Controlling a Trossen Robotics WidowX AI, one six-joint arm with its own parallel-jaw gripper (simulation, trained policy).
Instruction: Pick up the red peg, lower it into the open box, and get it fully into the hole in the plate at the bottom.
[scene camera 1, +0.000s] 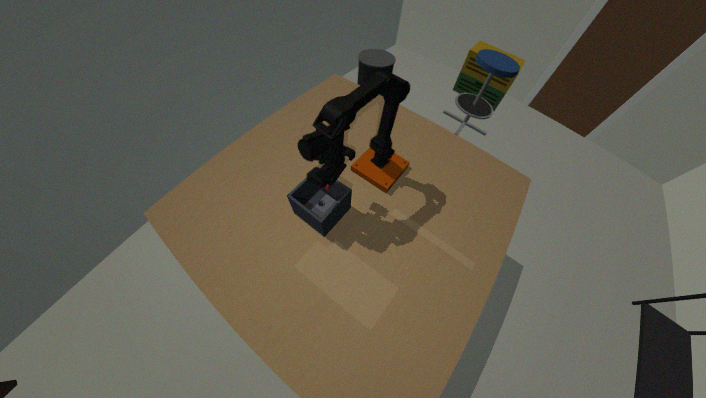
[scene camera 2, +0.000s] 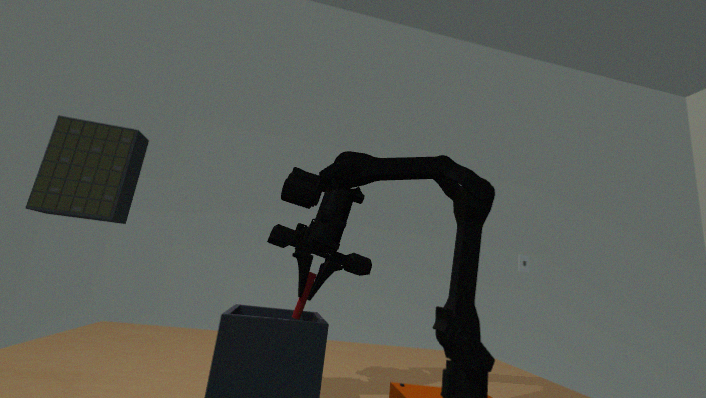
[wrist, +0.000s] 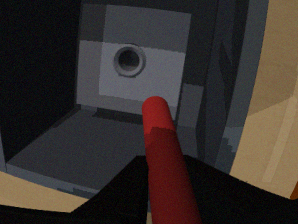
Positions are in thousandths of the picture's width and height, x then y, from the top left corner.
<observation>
The gripper shows in scene camera 1 (470, 461), in scene camera 2 (431, 750) and in the wrist view (542, 739).
</observation>
